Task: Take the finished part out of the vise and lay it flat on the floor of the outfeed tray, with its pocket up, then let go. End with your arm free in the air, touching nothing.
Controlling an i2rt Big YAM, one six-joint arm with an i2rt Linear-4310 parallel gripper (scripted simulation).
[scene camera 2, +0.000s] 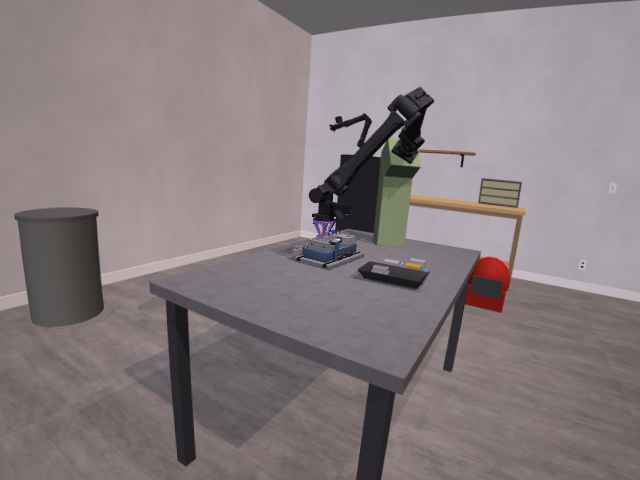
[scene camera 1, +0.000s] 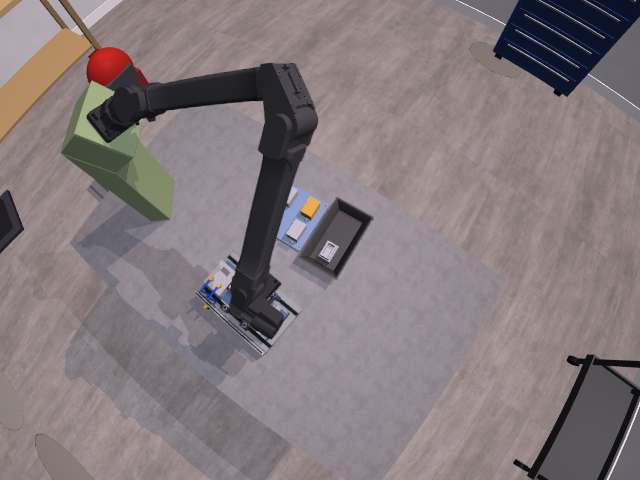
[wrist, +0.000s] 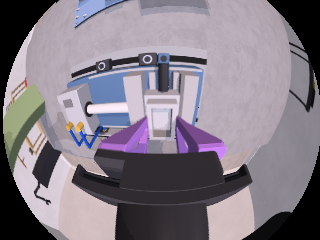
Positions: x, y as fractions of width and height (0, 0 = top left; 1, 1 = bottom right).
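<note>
There is a blue plate (scene camera 1: 0.45, 0.45) here, and I can see it.
</note>
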